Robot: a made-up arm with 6 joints.
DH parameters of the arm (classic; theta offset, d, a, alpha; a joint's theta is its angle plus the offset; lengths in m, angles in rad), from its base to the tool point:
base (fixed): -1.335 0 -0.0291 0
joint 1: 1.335 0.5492 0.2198 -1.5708
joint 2: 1.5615 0 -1.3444 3.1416
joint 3: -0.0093 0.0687 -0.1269 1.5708
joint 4: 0 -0.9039 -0.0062 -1.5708
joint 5: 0 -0.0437 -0.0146 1.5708
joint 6: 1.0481 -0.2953 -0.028 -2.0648
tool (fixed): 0.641 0.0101 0 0
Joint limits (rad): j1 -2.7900..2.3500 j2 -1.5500..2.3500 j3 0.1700..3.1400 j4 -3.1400..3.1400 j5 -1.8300..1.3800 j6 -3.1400..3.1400
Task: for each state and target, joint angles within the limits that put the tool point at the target. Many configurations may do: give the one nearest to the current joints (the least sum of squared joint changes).
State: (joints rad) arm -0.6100 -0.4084 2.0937 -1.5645 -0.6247 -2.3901
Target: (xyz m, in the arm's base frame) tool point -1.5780 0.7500 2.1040
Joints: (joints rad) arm -0.4110 -0.7128 1.8349 -1.5642 -0.4135 -2.3675
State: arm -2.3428 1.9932 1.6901 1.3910 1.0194 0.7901
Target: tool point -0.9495 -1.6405 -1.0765
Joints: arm -2.2057 2.3500 1.4992 1.4670 1.2193 0.7714
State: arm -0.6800 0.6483 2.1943 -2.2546 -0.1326 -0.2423
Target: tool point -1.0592 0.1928 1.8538
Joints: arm -0.2520 -0.0365 2.9933 -2.2512 -0.1629 -0.2216
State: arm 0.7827 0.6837 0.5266 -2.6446 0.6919 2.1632
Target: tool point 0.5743 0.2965 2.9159
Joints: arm 0.7418 -0.1006 0.9758 -2.5982 0.5840 2.1605
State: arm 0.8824 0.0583 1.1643 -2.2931 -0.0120 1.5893
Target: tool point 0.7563 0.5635 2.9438
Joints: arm 0.7484 0.0837 1.0007 -2.3093 0.0635 1.5850
